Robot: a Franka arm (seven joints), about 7 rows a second.
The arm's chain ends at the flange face. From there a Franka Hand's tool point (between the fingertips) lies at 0.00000 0.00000 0.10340 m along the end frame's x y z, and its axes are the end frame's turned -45 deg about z.
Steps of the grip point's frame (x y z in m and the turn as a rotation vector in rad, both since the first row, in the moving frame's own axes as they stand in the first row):
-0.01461, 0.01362, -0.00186, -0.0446, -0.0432, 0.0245
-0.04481, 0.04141, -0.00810, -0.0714, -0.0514, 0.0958
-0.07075, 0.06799, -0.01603, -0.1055, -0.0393, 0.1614
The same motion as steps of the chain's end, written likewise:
-0.00072, 0.01355, -0.00166, -0.0621, 0.0010, 0.0245
-0.00343, 0.05194, -0.00770, -0.0868, 0.0141, 0.0958
-0.00591, 0.08720, -0.01538, -0.1024, 0.0468, 0.1614

